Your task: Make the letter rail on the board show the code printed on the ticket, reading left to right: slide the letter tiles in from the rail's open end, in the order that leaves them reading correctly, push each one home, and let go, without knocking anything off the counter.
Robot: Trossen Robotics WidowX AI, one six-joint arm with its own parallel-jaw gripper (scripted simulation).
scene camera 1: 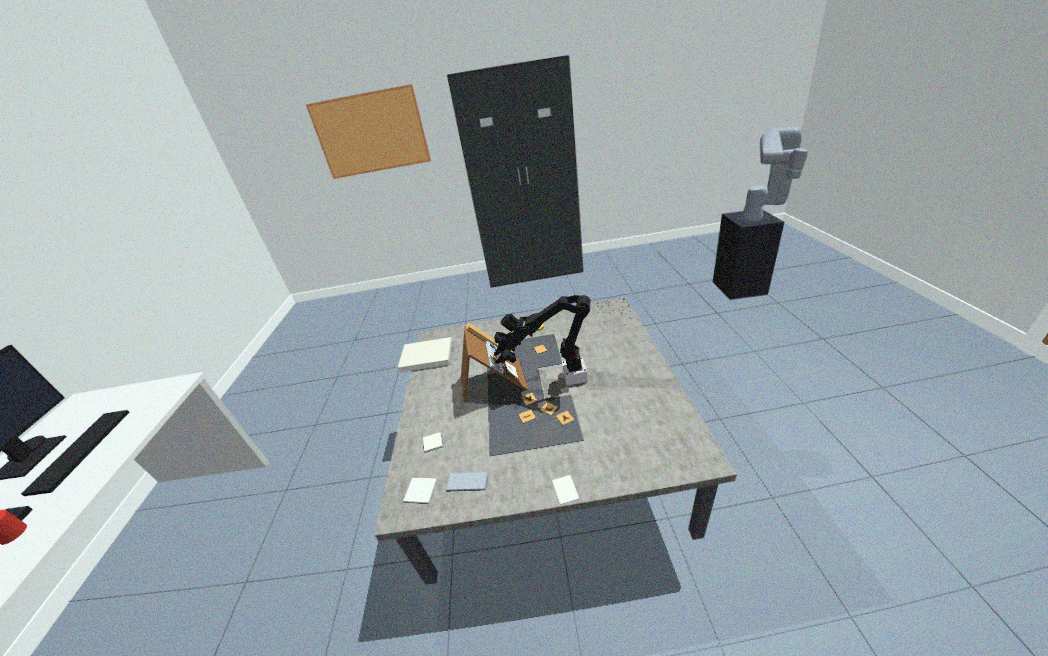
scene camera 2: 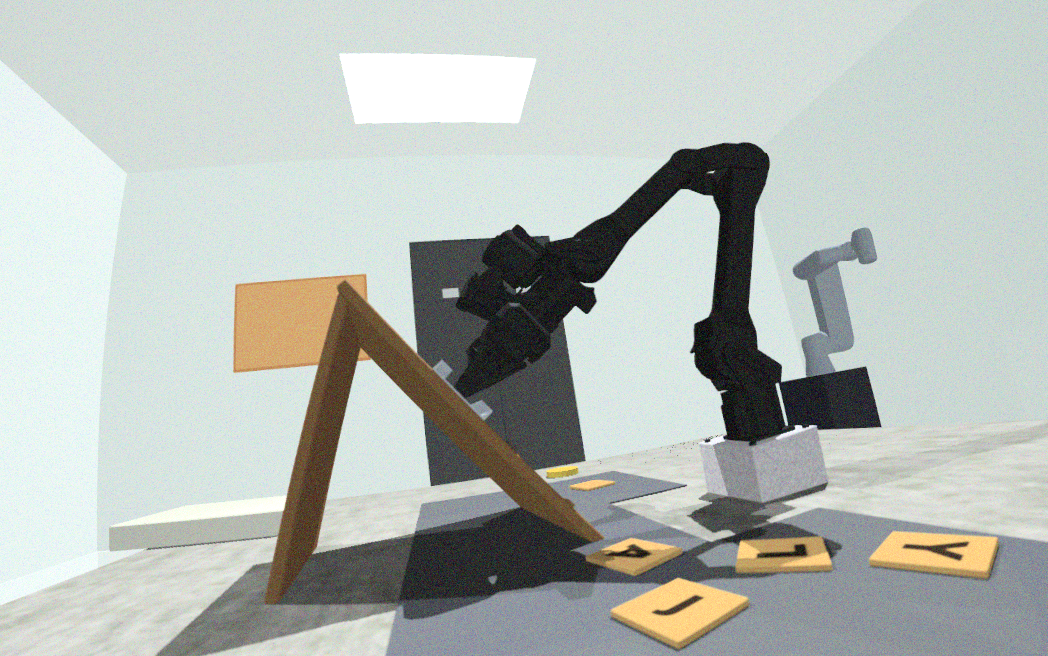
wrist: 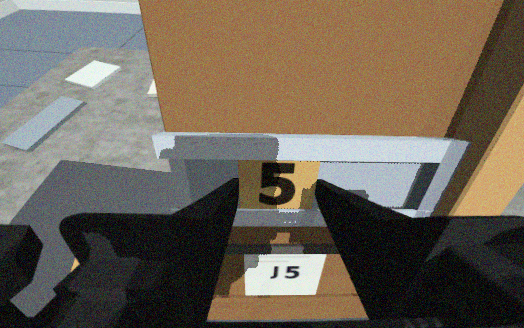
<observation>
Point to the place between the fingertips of my gripper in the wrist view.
At 277,184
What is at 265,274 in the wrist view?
A white ticket.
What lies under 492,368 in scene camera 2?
My gripper.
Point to a grey card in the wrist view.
33,133
</observation>
